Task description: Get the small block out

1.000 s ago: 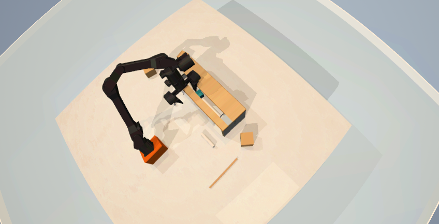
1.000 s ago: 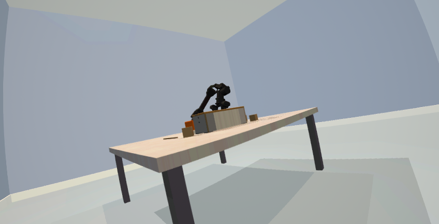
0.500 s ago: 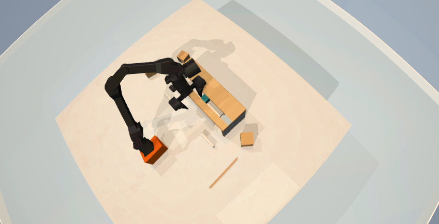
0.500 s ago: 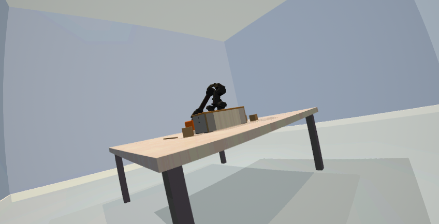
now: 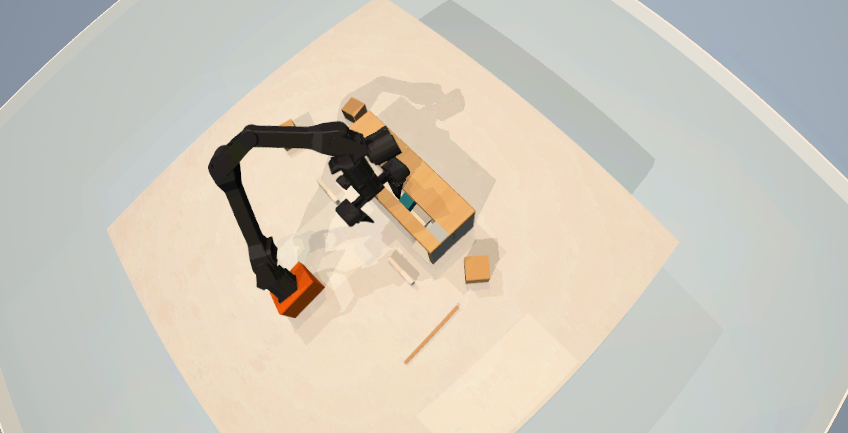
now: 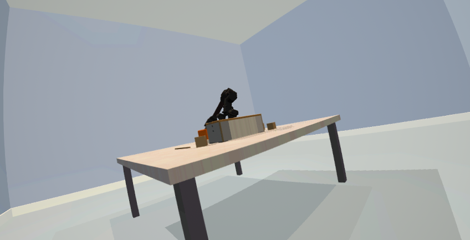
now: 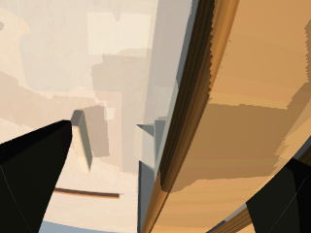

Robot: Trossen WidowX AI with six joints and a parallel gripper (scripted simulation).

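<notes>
The teal block lies 5 cm ahead of my gripper tip and 1 cm to the right of it. From my gripper tip the other things lie so: thin wooden stick: 9 cm behind, 30 cm to the right, 9 cm below; long wooden box: 3 cm ahead, 4 cm to the left, 3 cm below.
</notes>
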